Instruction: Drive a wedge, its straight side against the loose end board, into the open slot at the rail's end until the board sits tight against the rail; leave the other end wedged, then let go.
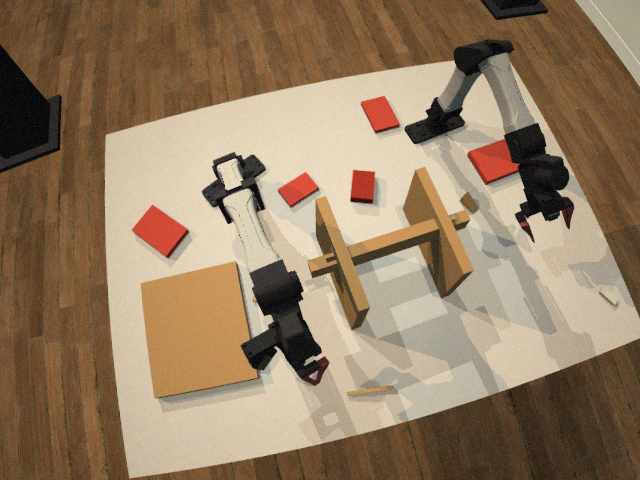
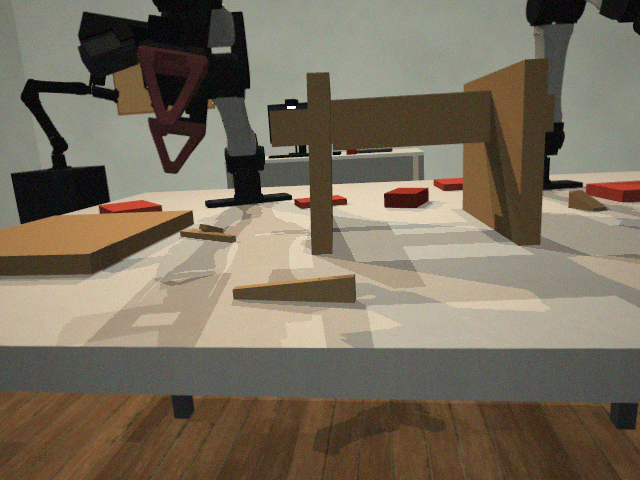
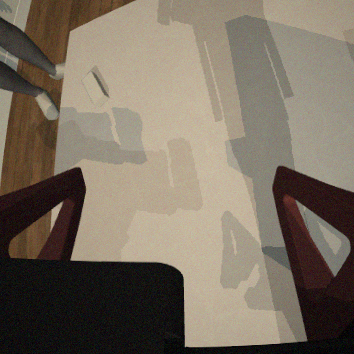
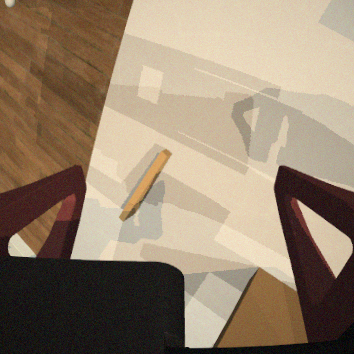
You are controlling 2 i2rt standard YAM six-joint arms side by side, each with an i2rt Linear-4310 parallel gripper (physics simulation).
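Frame: origin at the left arm's base, x ahead, y left, z up, level; centimetres.
Seen in the pictures: left gripper, fingertip midpoint: [image 1: 551, 235] [image 3: 178, 177]; right gripper, fingertip midpoint: [image 1: 305, 370] [image 2: 168, 151] [image 4: 179, 175]; left arm's base at its link origin: [image 1: 434, 126]; right arm's base at its link origin: [image 2: 248, 202].
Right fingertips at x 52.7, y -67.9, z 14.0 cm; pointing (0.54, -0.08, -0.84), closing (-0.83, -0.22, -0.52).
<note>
Pixels of each thing's top centre, then the offset from my right fingertips to it.
- long thin wedge at its top centre: [image 2: 291, 274] [image 4: 136, 191] [image 1: 370, 390] dx +10.2, dy +12.2, dz -11.5 cm
- rail at its top centre: [image 2: 408, 95] [image 1: 393, 237] dx -18.4, dy +30.6, dz +5.6 cm
- right end board at its top centre: [image 2: 497, 73] [image 1: 444, 217] dx -17.0, dy +43.1, dz +7.9 cm
- short dark wedge at its top centre: [image 2: 587, 192] [image 1: 471, 200] dx -24.1, dy +62.4, dz -11.1 cm
- large square board at its top centre: [image 2: 67, 230] [image 1: 194, 328] dx -22.6, dy -22.7, dz -11.4 cm
- thin wood piece at its top centre: [image 2: 210, 232] dx -21.3, dy -0.5, dz -13.1 cm
- smaller piece at its top centre: [image 2: 210, 222] dx -23.5, dy -0.7, dz -12.0 cm
- small white block at its top centre: [image 3: 91, 86] [image 1: 609, 295] dx +20.0, dy +87.1, dz -12.8 cm
A long thin wedge [image 1: 370, 391] [image 2: 294, 290] [image 4: 146, 185] lies on the table near the front edge. The rail [image 1: 392, 242] [image 2: 408, 121] passes through the left end board [image 1: 356, 293] [image 2: 320, 206] and the right end board [image 1: 453, 253] [image 2: 535, 155]; its slotted ends stick out. I cannot tell which slot holds a wedge. A short dark wedge [image 1: 468, 202] [image 2: 585, 200] lies beyond the right board. My right gripper [image 1: 316, 381] [image 2: 169, 147] [image 4: 179, 175] is open and empty above the table, left of the long wedge. My left gripper [image 1: 551, 233] [image 3: 178, 177] is open and empty at the right.
A large square board [image 1: 199, 330] [image 2: 98, 235] lies at the left. Beside it lie a thin wood piece [image 2: 208, 235] and a smaller piece [image 2: 210, 227]. Several red blocks lie about, one [image 1: 363, 186] behind the rail. A small white block [image 1: 608, 296] [image 3: 95, 89] lies at the right.
</note>
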